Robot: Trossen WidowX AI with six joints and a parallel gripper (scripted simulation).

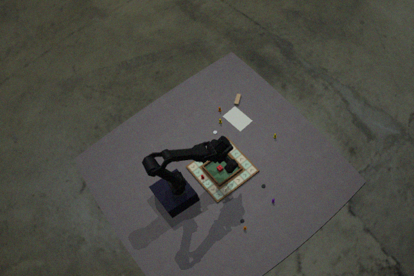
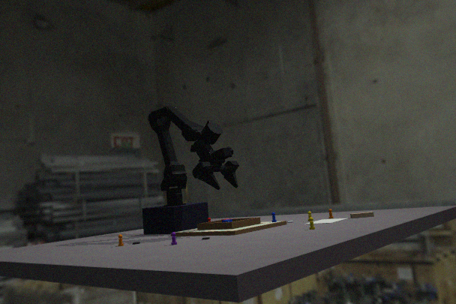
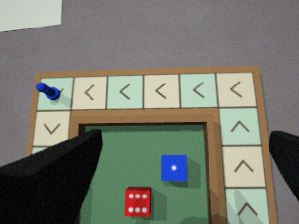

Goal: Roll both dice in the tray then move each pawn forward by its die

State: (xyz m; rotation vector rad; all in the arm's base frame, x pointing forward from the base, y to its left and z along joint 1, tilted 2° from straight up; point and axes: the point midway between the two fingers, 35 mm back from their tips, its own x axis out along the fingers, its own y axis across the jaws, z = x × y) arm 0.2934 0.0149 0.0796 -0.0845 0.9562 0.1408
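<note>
Now: the red pawn 16 cm behind my gripper tip, 3 cm to the left of it and 12 cm below it. From my gripper tip the other things lie so: blue pawn 4 cm ahead, 16 cm to the left, 12 cm below; then white disc 3 cm ahead, 26 cm to the left, 14 cm below; then purple pawn 9 cm ahead, 29 cm to the right, 13 cm below.
</note>
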